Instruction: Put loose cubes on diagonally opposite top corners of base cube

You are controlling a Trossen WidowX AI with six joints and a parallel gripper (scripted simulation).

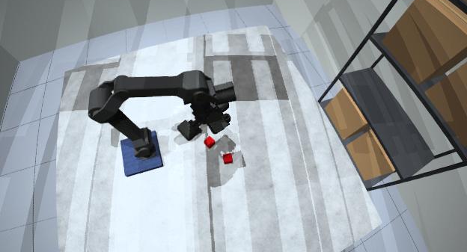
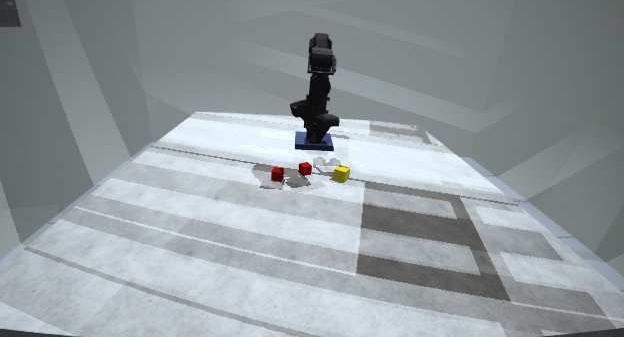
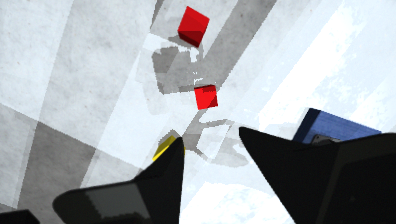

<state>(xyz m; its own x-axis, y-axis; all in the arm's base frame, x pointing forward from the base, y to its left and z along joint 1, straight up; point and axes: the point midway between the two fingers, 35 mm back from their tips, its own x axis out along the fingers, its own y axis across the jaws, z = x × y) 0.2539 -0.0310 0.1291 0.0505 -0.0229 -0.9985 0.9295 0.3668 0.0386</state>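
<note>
The yellow base cube is 100 mm to the left of my gripper tip, 100 mm below it and 40 mm ahead of it.
</note>
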